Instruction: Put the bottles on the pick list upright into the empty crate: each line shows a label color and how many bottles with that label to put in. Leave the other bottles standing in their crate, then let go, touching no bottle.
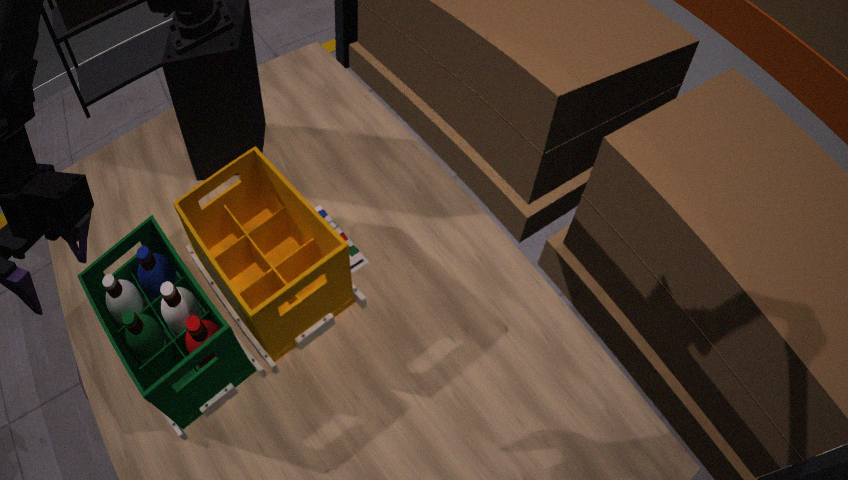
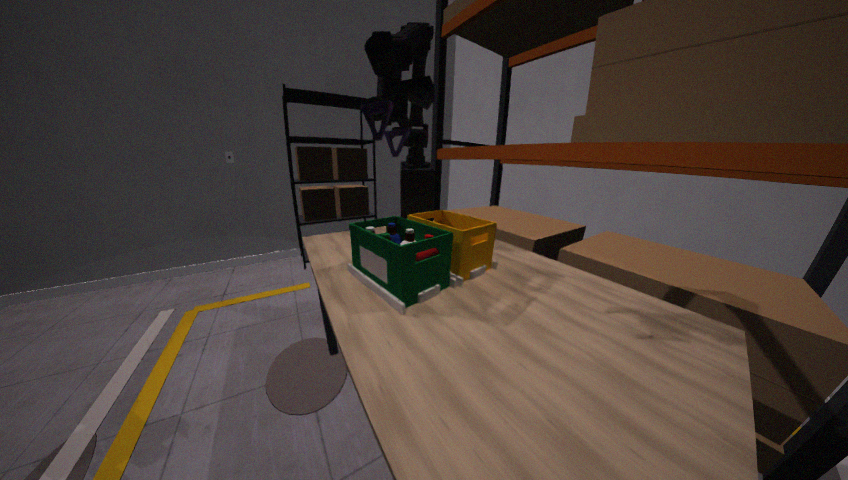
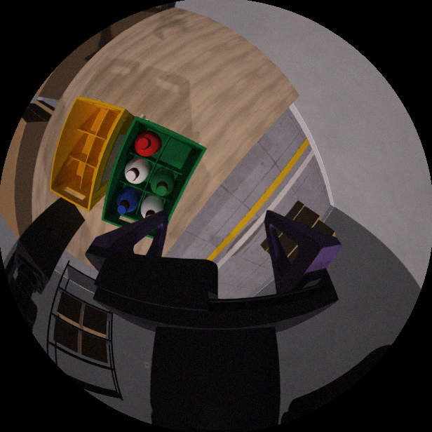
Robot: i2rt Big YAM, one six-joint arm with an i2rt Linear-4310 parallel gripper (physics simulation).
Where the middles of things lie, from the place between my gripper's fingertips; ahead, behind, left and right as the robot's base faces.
Labels:
My gripper is now 31 cm above the blue bottle (image 1: 154,269), 18 cm past it and 9 cm to the right of it.

